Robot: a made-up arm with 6 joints.
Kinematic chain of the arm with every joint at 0, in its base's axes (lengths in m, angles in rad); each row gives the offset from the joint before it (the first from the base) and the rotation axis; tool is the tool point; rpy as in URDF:
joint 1: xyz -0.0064 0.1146 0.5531 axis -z
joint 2: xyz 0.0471 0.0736 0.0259 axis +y
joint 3: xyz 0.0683 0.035 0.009 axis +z
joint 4: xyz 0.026 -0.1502 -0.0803 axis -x
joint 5: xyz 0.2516 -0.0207 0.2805 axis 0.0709 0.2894 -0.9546
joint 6: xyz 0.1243 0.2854 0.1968 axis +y
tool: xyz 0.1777 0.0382 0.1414 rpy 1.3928 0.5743 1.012
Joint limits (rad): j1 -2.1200..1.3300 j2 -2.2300..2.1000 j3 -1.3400..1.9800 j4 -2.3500..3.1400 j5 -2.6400..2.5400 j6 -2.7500..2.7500
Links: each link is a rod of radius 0.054 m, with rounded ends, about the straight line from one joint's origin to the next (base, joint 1, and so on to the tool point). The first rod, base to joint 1, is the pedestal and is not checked.
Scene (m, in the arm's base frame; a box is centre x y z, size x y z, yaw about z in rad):
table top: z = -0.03
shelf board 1: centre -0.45 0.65 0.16 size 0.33 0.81 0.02 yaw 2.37
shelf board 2: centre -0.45 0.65 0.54 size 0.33 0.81 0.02 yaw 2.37
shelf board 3: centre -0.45 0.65 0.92 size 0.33 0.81 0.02 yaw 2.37
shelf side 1: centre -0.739 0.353 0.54 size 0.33 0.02 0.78 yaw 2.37
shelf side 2: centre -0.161 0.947 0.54 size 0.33 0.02 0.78 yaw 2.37
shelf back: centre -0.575 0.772 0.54 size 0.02 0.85 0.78 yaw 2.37
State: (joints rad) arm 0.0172 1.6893 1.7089 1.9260 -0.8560 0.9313
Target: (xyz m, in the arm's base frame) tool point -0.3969 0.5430 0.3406
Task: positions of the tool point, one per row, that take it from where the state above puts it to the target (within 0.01 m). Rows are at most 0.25 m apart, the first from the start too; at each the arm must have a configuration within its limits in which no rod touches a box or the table.
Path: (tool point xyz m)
1: -0.4893 0.3555 0.7302
2: -0.3799 0.2603 0.7195
3: -0.3354 0.0753 0.8195
4: -0.1698 -0.0496 0.8843
5: 0.0480 -0.0460 0.8932
6: 0.2159 0.0906 0.8393
7: 0.2526 0.2936 0.7317
8: 0.1424 0.4595 0.5934
9: -0.0577 0.5030 0.4538
10: -0.2496 0.3997 0.3406
11: -0.3040 0.4608 0.3358
12: -0.3523 0.5092 0.3381
13: -0.3969 0.5430 0.3406

